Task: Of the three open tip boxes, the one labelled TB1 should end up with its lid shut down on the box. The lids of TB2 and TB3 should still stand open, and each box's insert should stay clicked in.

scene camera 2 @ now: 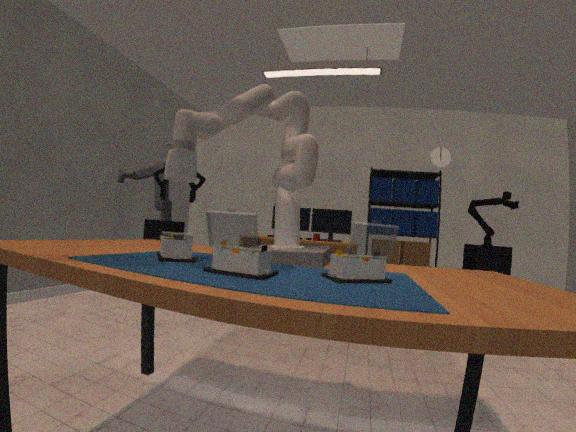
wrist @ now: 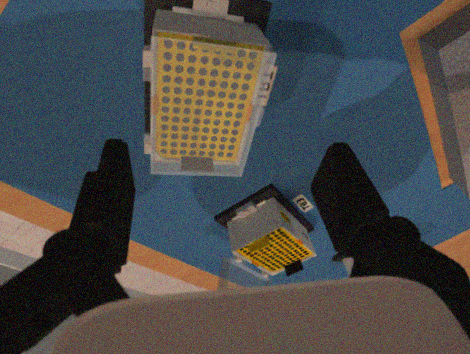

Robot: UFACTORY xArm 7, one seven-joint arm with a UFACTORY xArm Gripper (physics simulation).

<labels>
same spot on clear lid: [wrist: 234, 274] = [scene camera 2: 220, 242]
</labels>
